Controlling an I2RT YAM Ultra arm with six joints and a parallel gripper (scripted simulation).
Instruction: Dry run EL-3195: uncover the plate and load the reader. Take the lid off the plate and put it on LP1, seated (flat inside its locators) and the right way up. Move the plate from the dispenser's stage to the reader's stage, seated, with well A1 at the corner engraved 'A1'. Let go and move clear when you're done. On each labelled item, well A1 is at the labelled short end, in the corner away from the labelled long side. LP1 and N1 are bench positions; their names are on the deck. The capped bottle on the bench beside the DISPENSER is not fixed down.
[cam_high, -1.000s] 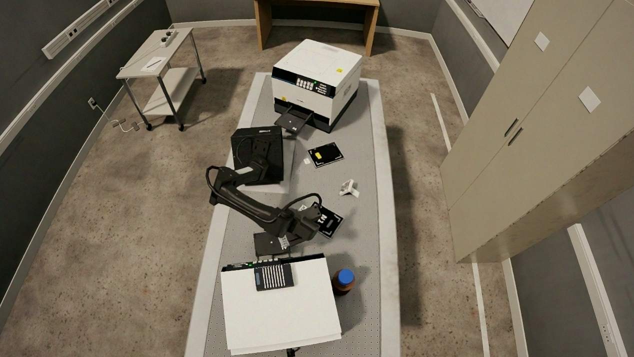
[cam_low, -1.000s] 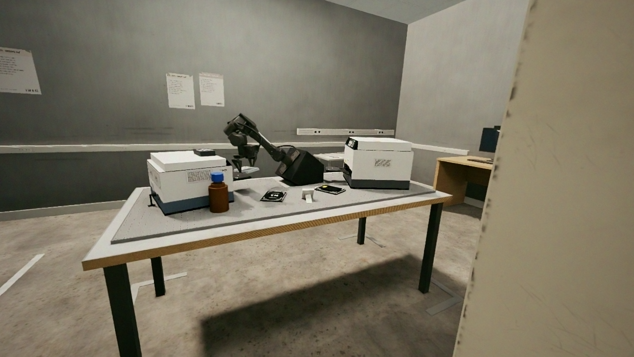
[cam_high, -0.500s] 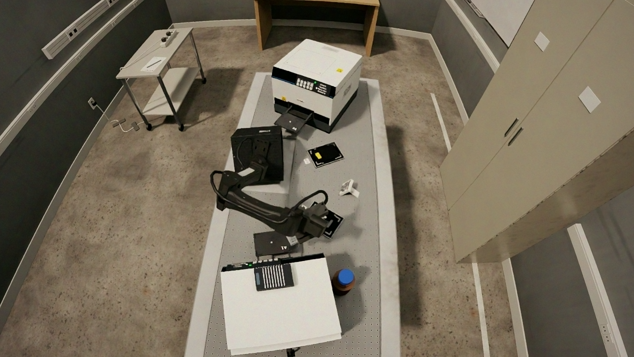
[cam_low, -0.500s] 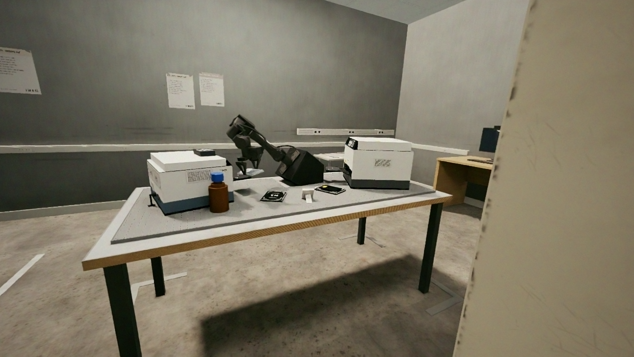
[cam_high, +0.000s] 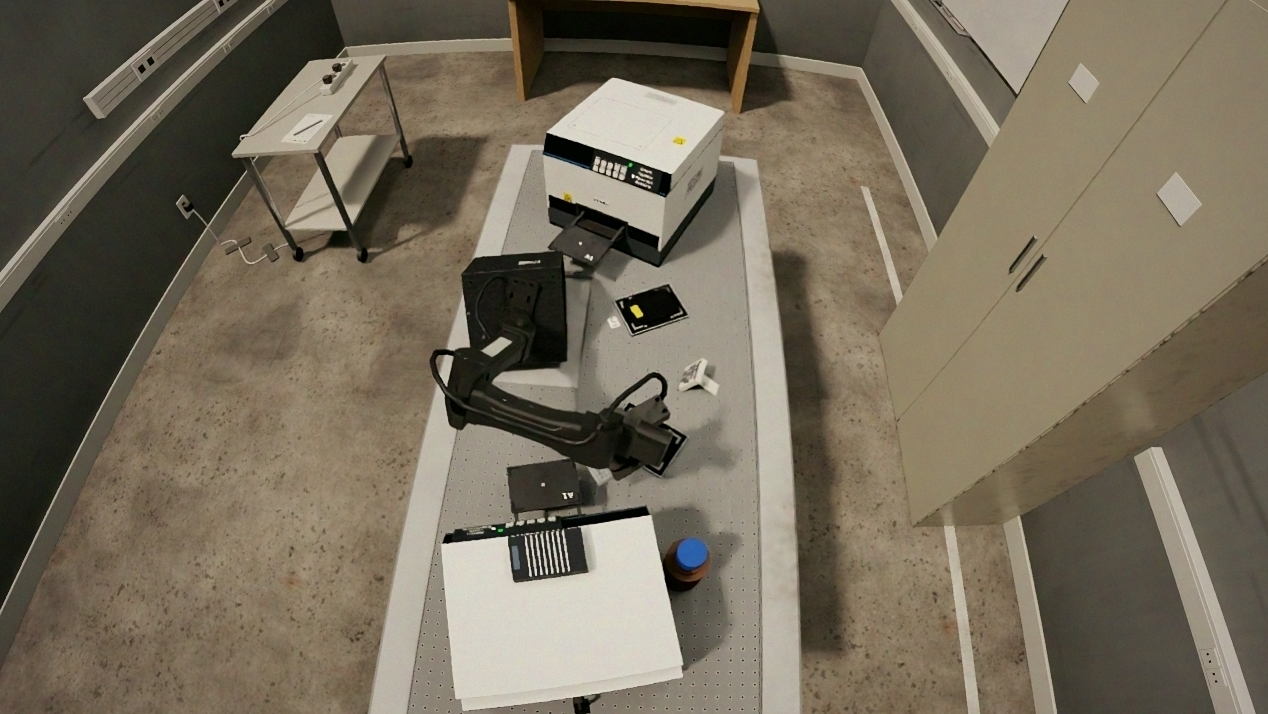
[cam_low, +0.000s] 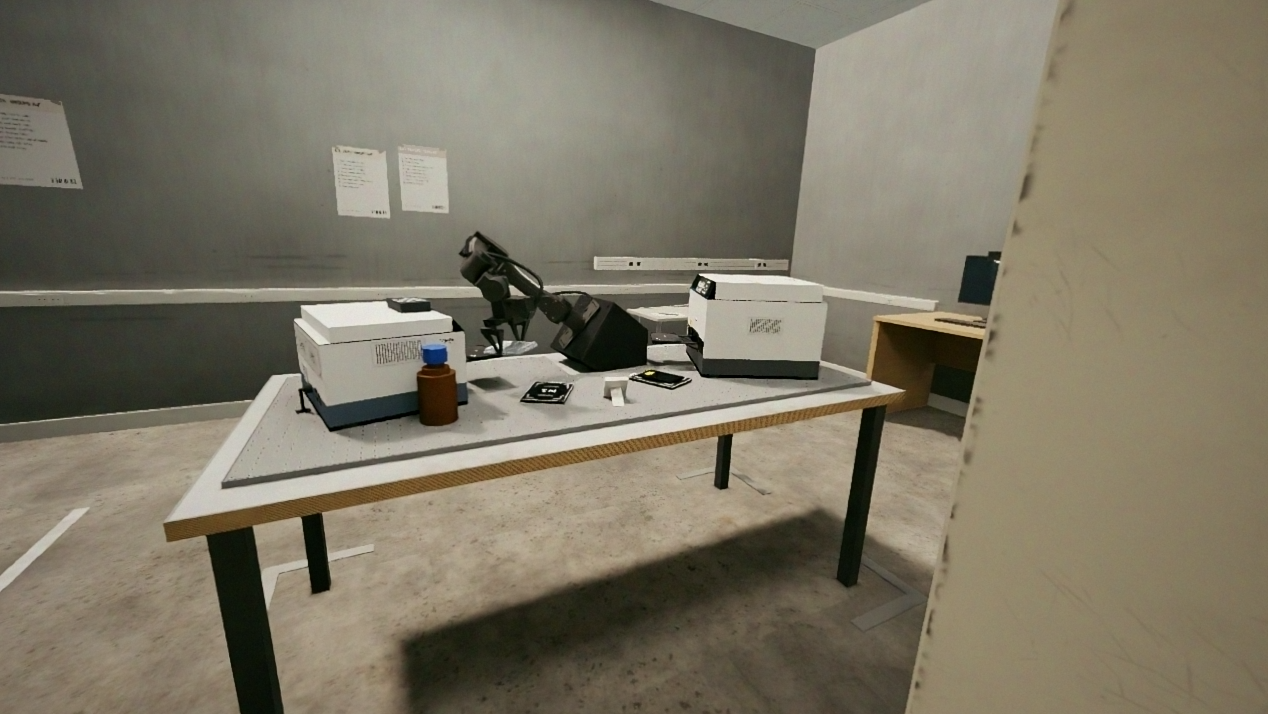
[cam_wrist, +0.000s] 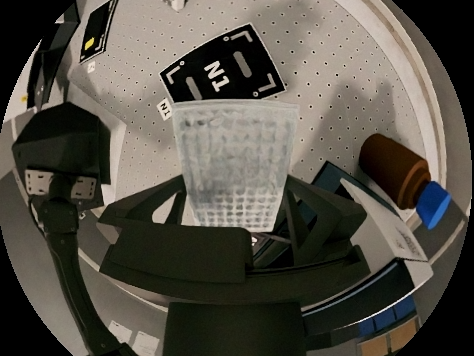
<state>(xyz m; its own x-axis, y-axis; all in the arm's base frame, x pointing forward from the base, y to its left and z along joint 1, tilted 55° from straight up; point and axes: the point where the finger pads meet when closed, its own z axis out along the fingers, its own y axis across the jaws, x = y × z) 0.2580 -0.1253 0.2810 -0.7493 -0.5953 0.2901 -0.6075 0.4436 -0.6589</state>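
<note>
The black plate lies 4 cm ahead of my hand, 47 cm to the left of it and 12 cm below it. Also, from my hand: well plate (right at my hand); blue-capped bottle (16 cm ahead, 20 cm to the right, 2 cm below).
</note>
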